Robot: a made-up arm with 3 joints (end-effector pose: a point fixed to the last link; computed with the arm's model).
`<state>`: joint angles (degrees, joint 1 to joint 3).
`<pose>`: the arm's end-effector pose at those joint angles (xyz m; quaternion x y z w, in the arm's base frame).
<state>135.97 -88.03 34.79</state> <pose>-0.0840 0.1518 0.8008 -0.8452 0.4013 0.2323 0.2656</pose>
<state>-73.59 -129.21 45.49</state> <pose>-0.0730 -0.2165 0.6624 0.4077 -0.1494 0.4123 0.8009</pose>
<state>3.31 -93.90 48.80</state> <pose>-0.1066 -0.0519 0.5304 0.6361 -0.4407 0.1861 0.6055</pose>
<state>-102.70 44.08 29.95</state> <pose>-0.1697 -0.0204 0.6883 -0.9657 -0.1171 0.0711 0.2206</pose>
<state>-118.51 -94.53 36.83</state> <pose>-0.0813 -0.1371 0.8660 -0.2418 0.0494 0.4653 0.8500</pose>
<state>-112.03 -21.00 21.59</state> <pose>-0.1284 -0.0215 0.8086 -0.7578 0.0298 0.2709 0.5929</pose>
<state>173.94 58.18 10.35</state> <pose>-0.1135 -0.0663 0.7212 0.8398 0.1548 0.0514 0.5178</pose>
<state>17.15 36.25 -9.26</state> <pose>-0.0686 -0.0195 0.7459 -0.1408 0.1820 -0.0588 0.9714</pose>
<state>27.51 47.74 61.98</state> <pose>-0.2396 0.0526 0.7018 -0.3037 -0.3573 -0.0653 0.8808</pose>
